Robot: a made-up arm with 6 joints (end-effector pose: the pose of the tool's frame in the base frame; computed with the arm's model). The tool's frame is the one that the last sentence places. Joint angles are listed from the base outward.
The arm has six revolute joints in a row. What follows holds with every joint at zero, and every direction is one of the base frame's. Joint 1 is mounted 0.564 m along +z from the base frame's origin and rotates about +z. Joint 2 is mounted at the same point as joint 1 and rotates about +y. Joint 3 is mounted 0.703 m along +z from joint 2 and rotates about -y. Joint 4 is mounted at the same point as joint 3 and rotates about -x. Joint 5 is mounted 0.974 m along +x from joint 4 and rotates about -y. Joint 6 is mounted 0.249 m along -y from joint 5 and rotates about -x. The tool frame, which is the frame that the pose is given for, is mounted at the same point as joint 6; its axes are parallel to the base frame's.
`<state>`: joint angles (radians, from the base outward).
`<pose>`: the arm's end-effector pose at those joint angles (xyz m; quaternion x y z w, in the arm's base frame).
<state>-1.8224 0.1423 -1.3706 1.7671 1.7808 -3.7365</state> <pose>-0.0525 -0.3994 0.3017 -0.9598 -0.0054 -0.1012 0.2618</pose>
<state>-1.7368 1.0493 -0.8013 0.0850 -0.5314 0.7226</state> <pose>-0.3043 -0.3149 -0.0277 0.5506 0.6787 -0.0278 0.4851</pose>
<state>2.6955 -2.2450 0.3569 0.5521 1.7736 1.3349</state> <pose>1.4012 -0.4351 0.5136 0.5677 0.0236 -0.7035 0.4269</pose>
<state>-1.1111 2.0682 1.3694 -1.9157 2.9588 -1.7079</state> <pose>0.6135 -1.0495 -0.5774 -0.4540 -0.8223 -0.2763 0.2035</pose>
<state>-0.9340 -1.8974 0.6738 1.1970 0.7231 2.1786</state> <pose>-1.0309 1.2410 0.6693 0.0829 -0.0608 0.6893 0.7172</pose>
